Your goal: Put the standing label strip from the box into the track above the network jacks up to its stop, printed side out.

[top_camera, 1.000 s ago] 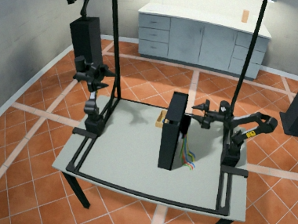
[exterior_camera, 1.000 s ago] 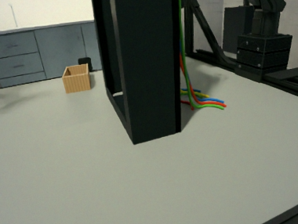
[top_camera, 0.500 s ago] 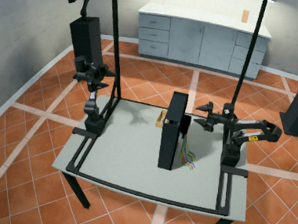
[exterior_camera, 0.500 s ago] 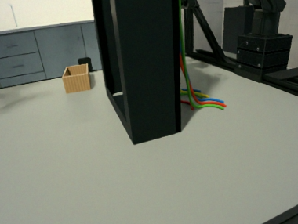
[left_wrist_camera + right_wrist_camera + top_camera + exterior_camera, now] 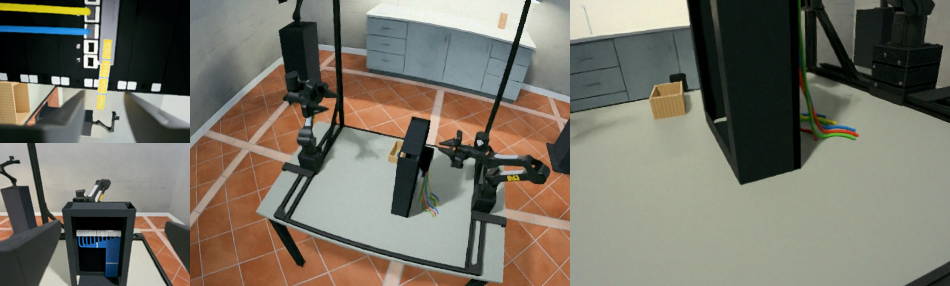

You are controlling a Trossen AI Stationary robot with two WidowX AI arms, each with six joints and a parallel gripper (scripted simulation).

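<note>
Now: left hand 50 mm to the left of the yellow label strip and 10 mm short of it. From my left hand the other things lie so: small box (270 mm below, 240 mm to the right, 160 mm behind).
</note>
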